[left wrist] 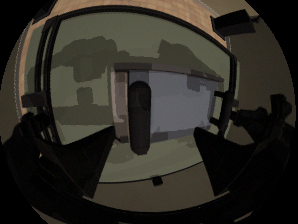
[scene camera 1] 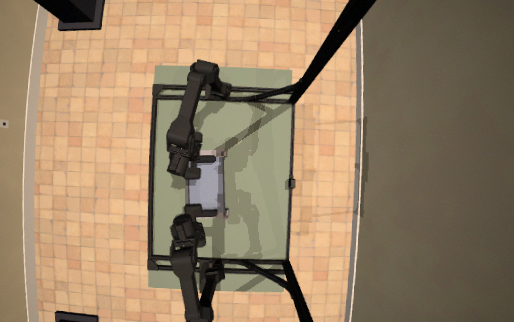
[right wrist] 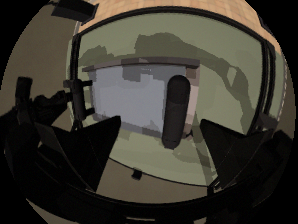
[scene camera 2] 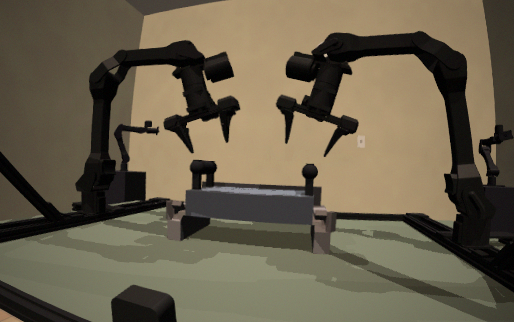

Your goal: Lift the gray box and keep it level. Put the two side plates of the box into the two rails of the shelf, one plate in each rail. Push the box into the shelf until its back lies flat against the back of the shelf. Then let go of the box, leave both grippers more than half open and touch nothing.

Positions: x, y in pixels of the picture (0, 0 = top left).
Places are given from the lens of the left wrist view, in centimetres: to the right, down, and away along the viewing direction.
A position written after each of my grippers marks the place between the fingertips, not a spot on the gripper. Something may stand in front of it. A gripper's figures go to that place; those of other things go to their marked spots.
my left gripper (left wrist: 155, 131): 1, 2, 10
my right gripper (left wrist: 238, 113): 23, 0, 16
box (left wrist: 160, 106): 3, -1, 20
